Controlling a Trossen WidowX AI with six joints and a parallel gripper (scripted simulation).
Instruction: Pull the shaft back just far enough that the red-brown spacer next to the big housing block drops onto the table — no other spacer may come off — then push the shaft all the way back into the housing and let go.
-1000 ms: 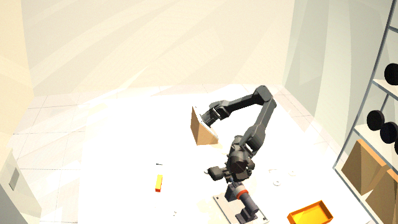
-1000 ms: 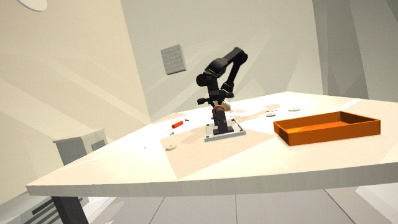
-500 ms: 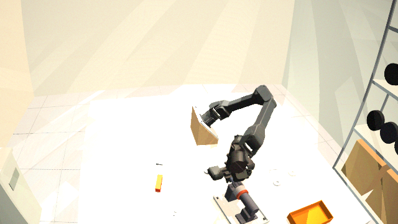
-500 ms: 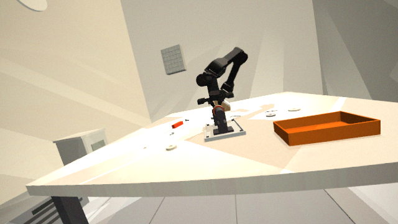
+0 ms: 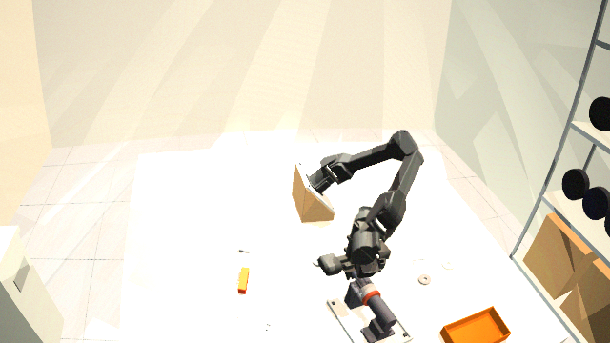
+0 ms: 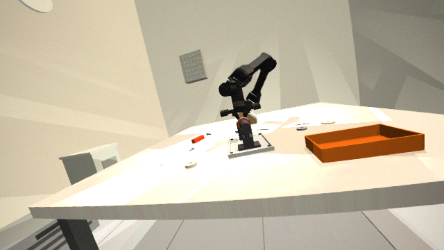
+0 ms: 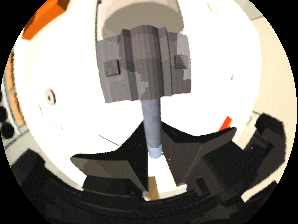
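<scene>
Now: the grey-blue shaft 7 cm ahead of my gripper tip, 1 cm to the left of it and 3 cm above it. From my gripper tip the other things lie so: red-brown spacer 11 cm ahead, 1 cm to the left, 3 cm above; orange tray 31 cm ahead, 29 cm to the left, 4 cm below.
</scene>
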